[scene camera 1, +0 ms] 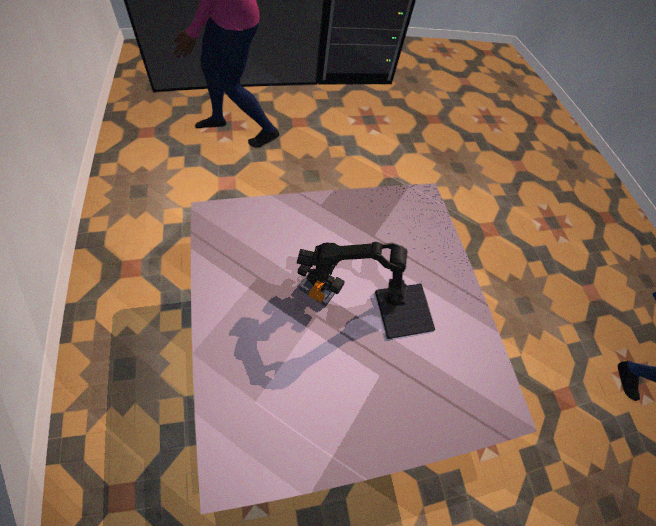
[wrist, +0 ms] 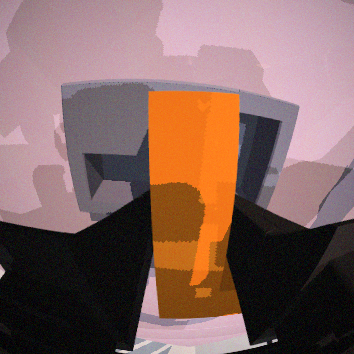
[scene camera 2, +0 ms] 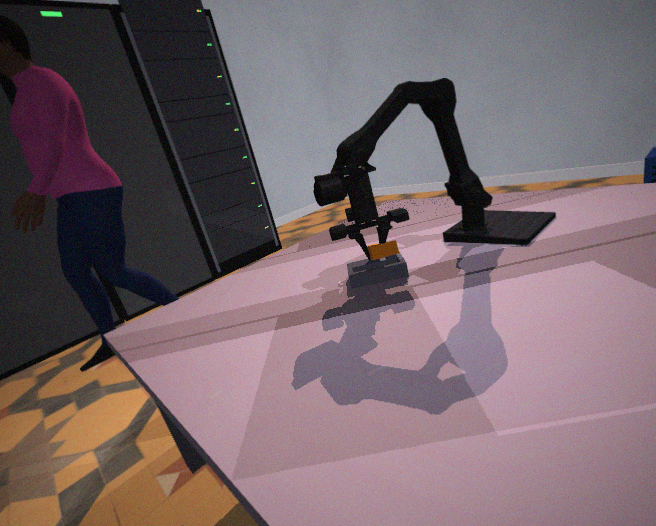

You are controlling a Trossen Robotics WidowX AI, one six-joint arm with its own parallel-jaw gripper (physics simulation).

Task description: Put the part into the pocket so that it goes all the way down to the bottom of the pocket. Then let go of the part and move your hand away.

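Places are measured from the arm's base along level axes (x left, y back, z up), in metres.
Pixels of known places: gripper, between the fingertips: (scene camera 1: 318,287) (wrist: 186,195); arm's base, origin of its link: (scene camera 1: 394,299) (scene camera 2: 473,225).
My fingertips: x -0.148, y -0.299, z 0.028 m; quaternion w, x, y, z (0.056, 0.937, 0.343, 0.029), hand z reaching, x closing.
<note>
Ahead of a thing's pixels: the offset from my fingertips to its top centre. Level surfaces: height alone.
The orange part {dz +0.049, dx +0.013, dy +0.007 m} (scene camera 1: 316,291) (scene camera 2: 383,250) (wrist: 192,150) is held between the fingers of my gripper (scene camera 2: 376,253) (wrist: 186,195), which is shut on it. The grey block with the pocket {dz -0.015, dx -0.011, dy +0.007 m} (scene camera 2: 377,275) (wrist: 105,120) stands on the table under the part. In the wrist view the part lies across the middle of the block, and dark stretches of the pocket show to its left and right. In the second scene view the part shows above the block's top. The part hides the middle of the pocket, and whether its lower edge touches the block is hard to tell.
The arm's black base plate (scene camera 1: 407,317) (scene camera 2: 498,227) stands on the pink table {dz -0.051 m} (scene camera 1: 262,454) (scene camera 2: 350,465), to the right of the block. A person in a pink top (scene camera 1: 235,13) (scene camera 2: 65,131) and dark cabinets (scene camera 1: 366,49) (scene camera 2: 191,136) are behind the table.
</note>
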